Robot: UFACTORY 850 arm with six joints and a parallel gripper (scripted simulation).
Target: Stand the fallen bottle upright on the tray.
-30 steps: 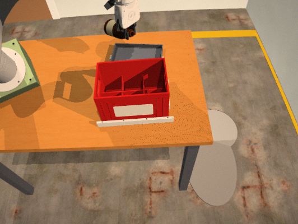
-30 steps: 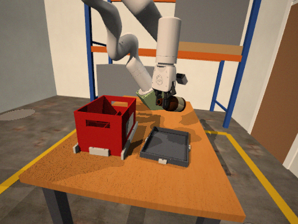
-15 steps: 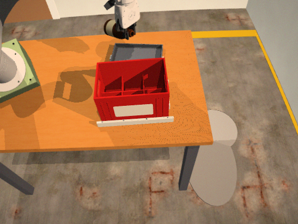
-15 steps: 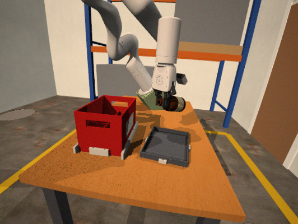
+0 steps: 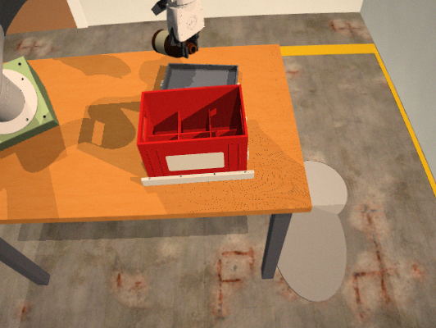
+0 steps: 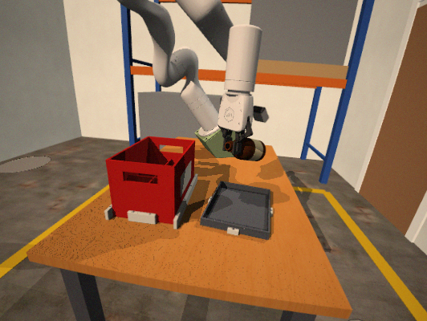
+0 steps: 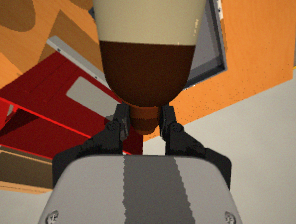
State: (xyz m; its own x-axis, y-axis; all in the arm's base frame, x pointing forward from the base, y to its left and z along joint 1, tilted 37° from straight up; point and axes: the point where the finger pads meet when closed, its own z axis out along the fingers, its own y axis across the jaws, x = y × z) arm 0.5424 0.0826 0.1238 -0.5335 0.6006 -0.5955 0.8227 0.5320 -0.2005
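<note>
The brown bottle lies 3 cm behind my hand, 4 cm to the left of it and 2 cm below it. The rest, counted from my hand: red crate 5 cm behind, 23 cm to the right, 12 cm below; grey tray 3 cm ahead, 4 cm to the left, 19 cm below.
</note>
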